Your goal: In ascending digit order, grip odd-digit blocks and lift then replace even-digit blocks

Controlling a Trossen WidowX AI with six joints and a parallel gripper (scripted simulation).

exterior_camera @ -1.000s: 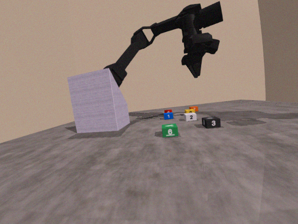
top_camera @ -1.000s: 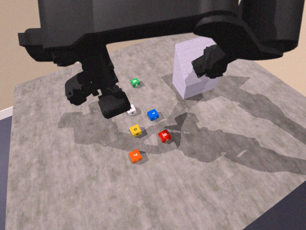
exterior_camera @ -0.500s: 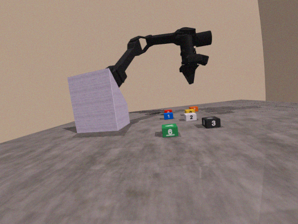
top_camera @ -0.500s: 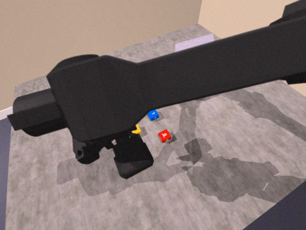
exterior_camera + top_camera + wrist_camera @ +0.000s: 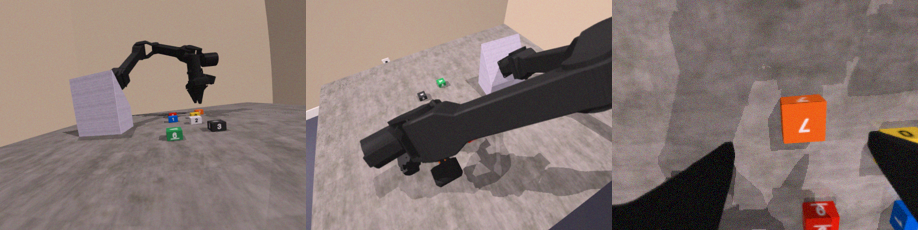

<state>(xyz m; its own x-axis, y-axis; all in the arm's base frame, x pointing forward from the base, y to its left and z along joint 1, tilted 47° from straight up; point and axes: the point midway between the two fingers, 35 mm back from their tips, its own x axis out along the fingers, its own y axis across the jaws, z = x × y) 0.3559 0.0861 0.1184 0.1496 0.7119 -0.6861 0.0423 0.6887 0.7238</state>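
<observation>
My gripper tip is 4 cm above the orange 7 block and 1 cm to the left of it. The rest, counted from my gripper tip: red 9 block: 12 cm behind, 4 cm below, 2 cm to the right; then yellow 0 block: 9 cm to the right, 4 cm below, 4 cm behind; then blue 1 block: 13 cm behind, 11 cm to the right, 4 cm below.
</observation>
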